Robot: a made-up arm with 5 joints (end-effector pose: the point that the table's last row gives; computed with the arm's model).
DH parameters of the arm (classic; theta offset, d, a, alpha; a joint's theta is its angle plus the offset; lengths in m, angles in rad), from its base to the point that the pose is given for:
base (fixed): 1.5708 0.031 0 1.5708
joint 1: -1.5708 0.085 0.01 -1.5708
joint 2: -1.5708 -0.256 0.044 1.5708
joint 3: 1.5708 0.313 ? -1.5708
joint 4: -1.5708 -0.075 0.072 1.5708
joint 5: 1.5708 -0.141 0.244 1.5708
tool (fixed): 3.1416 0.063 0 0
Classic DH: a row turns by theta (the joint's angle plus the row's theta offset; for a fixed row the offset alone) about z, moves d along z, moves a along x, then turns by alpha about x.
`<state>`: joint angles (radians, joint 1 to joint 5).
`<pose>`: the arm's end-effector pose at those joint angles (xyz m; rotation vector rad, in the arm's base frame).
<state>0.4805 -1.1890 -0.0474 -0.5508 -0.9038</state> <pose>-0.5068 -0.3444 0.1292 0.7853 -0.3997 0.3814</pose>
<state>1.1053 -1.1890 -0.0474 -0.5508 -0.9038</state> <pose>-0.5068 -0.3368 -0.0908 1.3929 -0.5275 0.2544</pose>
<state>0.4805 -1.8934 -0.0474 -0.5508 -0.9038</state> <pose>-0.5319 -0.1391 -0.2647 0.5738 -1.0971 0.3135</pose>
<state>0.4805 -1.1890 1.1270 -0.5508 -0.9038</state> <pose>-0.4994 -0.3727 0.1355 -0.2581 -0.1693 0.9375</pose>
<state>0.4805 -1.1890 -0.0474 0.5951 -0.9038</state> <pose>-0.3525 -0.0358 0.2389 0.2072 -0.1265 -0.5860</pose>
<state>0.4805 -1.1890 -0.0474 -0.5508 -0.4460</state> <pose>-0.4860 -0.2602 0.0547 0.8719 -0.8272 0.1979</pose>
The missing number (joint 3, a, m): 0.033
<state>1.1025 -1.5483 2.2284 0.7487 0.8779</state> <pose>-0.0754 -0.2293 -0.3128 -1.3414 -2.4190 1.0901</pose>
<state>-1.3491 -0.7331 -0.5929 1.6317 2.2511</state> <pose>0.0516 0.0971 0.5309 1.8685 0.8083 -1.8450</pose>
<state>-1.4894 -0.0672 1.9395 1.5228 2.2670</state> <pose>0.1596 0.1560 0.0873 -1.5662 0.0678 -2.6625</pose>
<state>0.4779 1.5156 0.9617 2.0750 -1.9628</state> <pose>0.1427 0.0473 0.0410 -1.6928 1.1683 0.4342</pose>
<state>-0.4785 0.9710 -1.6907 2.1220 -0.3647</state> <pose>0.2648 -0.1890 -0.0212 1.6097 -1.7266 0.9003</pose>
